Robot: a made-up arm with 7 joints.
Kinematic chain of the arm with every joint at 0, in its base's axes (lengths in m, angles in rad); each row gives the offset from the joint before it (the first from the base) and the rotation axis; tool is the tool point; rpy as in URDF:
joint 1: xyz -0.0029 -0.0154 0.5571 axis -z
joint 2: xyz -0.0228 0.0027 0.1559 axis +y
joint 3: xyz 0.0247 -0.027 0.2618 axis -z
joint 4: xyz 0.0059 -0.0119 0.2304 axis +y
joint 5: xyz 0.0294 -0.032 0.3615 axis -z
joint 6: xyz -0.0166 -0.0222 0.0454 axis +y
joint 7: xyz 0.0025 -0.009 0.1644 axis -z
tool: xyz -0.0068 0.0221 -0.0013 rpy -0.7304 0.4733 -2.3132
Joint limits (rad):
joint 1: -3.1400..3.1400
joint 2: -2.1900..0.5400
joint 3: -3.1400..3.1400
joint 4: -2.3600..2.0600
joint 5: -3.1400..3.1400
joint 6: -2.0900..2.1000
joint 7: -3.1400..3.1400
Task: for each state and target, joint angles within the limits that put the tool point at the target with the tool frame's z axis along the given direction. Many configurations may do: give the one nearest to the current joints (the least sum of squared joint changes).
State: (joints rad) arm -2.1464 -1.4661 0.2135 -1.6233 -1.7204 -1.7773 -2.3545
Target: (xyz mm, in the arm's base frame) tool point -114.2 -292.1 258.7 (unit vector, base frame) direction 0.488 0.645 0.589
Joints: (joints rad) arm -1.4424 -1.9209 0.8504 -1.7746 -0.9439 -2.0755 -2.7872
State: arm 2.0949 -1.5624 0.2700 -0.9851 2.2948 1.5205 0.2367
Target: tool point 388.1 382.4 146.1 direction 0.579 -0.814 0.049
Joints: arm 1.9749 -1.9524 0.7371 -0.9434 2.8402 1.2484 0.4257
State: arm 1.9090 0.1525 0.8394 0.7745 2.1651 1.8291 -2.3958
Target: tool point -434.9 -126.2 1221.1 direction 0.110 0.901 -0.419
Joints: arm 1.8956 0.1827 0.7501 1.5696 1.8261 2.0333 -2.5368
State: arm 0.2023 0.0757 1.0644 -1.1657 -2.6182 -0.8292 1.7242
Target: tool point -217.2 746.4 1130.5 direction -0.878 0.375 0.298
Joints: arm 0.7660 -0.6662 1.1394 -1.3379 -2.4223 -0.6331 1.8516
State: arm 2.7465 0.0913 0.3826 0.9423 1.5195 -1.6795 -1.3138
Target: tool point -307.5 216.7 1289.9 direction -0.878 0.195 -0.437
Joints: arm 3.1400 0.0010 0.9581 1.1604 1.9727 -1.8541 -1.7388
